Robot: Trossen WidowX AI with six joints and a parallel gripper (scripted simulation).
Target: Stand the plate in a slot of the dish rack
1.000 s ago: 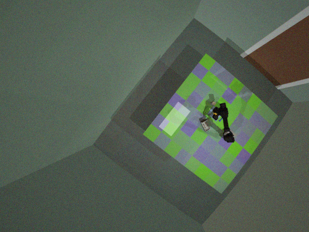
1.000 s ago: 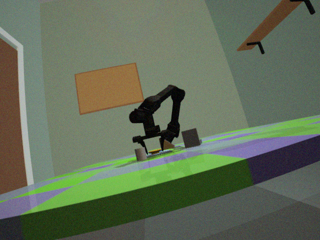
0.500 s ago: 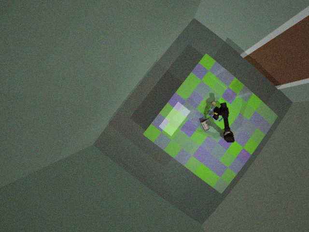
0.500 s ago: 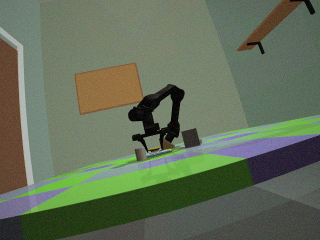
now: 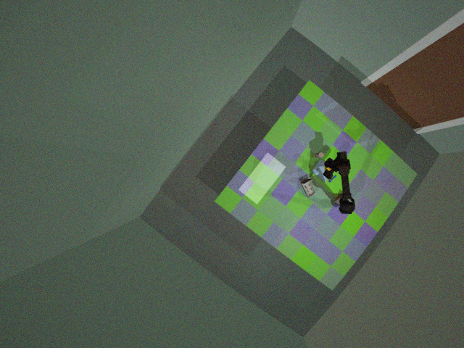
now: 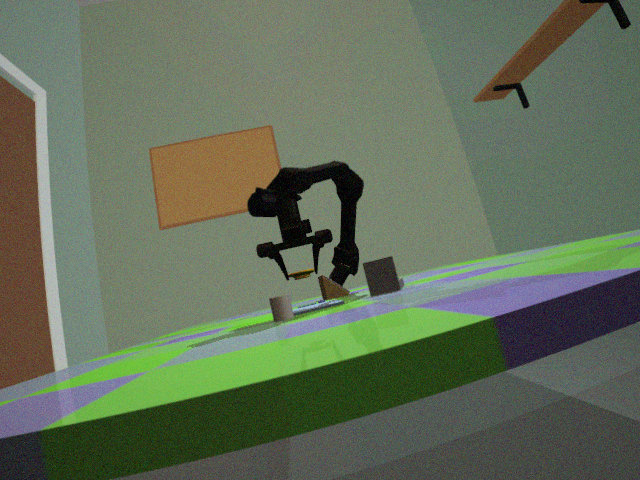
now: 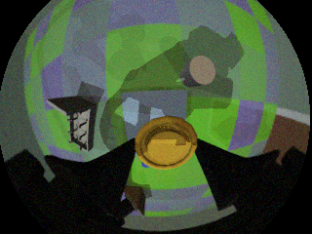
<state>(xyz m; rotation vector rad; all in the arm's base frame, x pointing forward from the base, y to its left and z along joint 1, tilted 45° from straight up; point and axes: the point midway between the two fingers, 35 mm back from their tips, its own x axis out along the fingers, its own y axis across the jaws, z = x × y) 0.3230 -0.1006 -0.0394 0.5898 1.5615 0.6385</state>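
My gripper tip is now 21 cm to the right of the dish rack, 6 cm above it and 1 cm past it. The rest, counted from my gripper tip: plate (1 cm above); then blue spoon (13 cm behind, 8 cm below, 1 cm to the left); then beige cylinder (9 cm ahead, 6 cm to the right, 6 cm below).
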